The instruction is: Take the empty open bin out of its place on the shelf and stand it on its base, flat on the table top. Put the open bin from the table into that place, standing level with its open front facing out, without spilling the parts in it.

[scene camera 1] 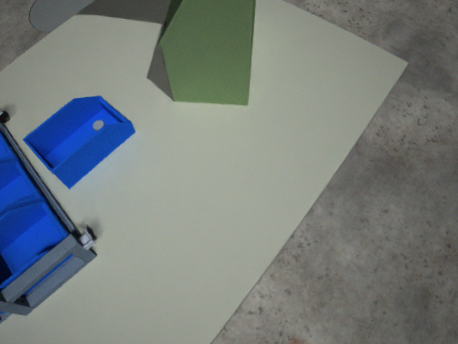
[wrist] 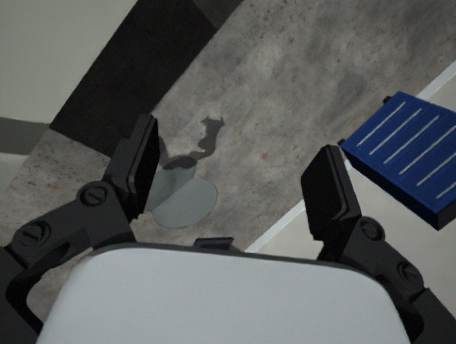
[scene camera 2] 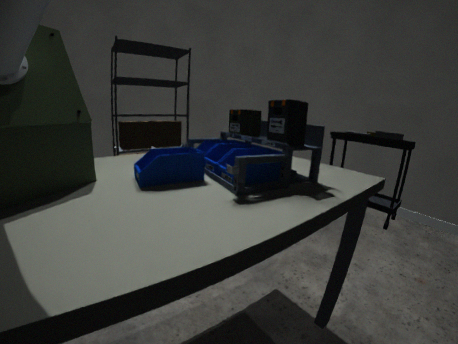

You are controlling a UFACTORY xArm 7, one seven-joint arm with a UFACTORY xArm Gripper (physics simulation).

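Frame: origin at the arm's base, x back, y left, z down, level; metres.
Where they show: gripper, between the fingertips: (wrist: 237, 149).
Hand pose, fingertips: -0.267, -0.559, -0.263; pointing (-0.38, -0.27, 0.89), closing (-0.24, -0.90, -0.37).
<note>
Each offset is from my fingertips to the top centre of the thing, as dx, dy, dz. Level surfaces: height alone.
A blue open bin @(-0.070, +0.389, +0.478) (scene camera 1: 87, 157) (scene camera 2: 172, 170) stands on its base on the table @(dz +0.553) (scene camera 1: 225, 175) (scene camera 2: 175, 235), beside the low grey shelf (scene camera 1: 52, 270). A round grey spot shows inside it; no other contents can be made out. Several blue open bins @(-0.313, +0.390, +0.472) (scene camera 1: 37, 232) @(-0.256, +0.293, +0.472) (scene camera 2: 227, 150) sit in a row in the shelf, cut off at the left edge in scene camera 1. Which of them is empty cannot be told. My gripper (wrist: 237, 149) is wide open and empty in the wrist view, high over the floor past the table's edge. It does not show in the scene views.
A green angular housing (scene camera 1: 212, 60) (scene camera 2: 45, 155) stands on the table near the bin. Two black boxes @(-0.279, +0.144, +0.330) (scene camera 2: 287, 122) @(-0.397, +0.342, +0.355) (scene camera 2: 245, 123) stand on the shelf's raised rear part. A rack (scene camera 2: 150, 48) and a dark cart (scene camera 2: 372, 139) stand beyond. A blue ribbed object (wrist: 400, 155) lies right of my fingers.
</note>
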